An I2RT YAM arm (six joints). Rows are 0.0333 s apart.
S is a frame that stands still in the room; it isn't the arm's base.
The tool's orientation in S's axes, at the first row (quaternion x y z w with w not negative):
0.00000 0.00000 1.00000 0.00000
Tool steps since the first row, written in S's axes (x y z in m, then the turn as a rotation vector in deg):
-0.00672 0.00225 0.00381 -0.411 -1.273 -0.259
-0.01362 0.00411 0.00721 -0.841 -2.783 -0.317
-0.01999 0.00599 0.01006 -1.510 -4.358 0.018
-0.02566 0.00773 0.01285 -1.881 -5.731 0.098
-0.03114 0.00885 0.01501 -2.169 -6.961 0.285
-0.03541 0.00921 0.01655 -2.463 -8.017 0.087
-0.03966 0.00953 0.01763 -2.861 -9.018 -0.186
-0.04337 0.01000 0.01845 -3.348 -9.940 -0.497
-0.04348 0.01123 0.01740 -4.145 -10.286 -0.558
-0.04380 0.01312 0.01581 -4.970 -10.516 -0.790
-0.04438 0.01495 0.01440 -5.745 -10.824 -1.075
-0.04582 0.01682 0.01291 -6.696 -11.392 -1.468
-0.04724 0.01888 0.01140 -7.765 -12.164 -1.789
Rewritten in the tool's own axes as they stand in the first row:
0.00672 -0.00225 0.00381 0.411 1.273 -0.259
0.01362 -0.00411 0.00721 0.841 2.783 -0.317
0.01999 -0.00599 0.01006 1.510 4.358 0.018
0.02566 -0.00773 0.01285 1.881 5.731 0.098
0.03114 -0.00885 0.01501 2.169 6.961 0.285
0.03541 -0.00921 0.01655 2.463 8.017 0.087
0.03966 -0.00953 0.01763 2.861 9.018 -0.186
0.04337 -0.01000 0.01845 3.348 9.940 -0.497
0.04348 -0.01123 0.01740 4.145 10.286 -0.558
0.04380 -0.01312 0.01581 4.970 10.516 -0.790
0.04438 -0.01495 0.01440 5.745 10.824 -1.075
0.04582 -0.01682 0.01291 6.696 11.392 -1.468
0.04724 -0.01888 0.01140 7.765 12.164 -1.789

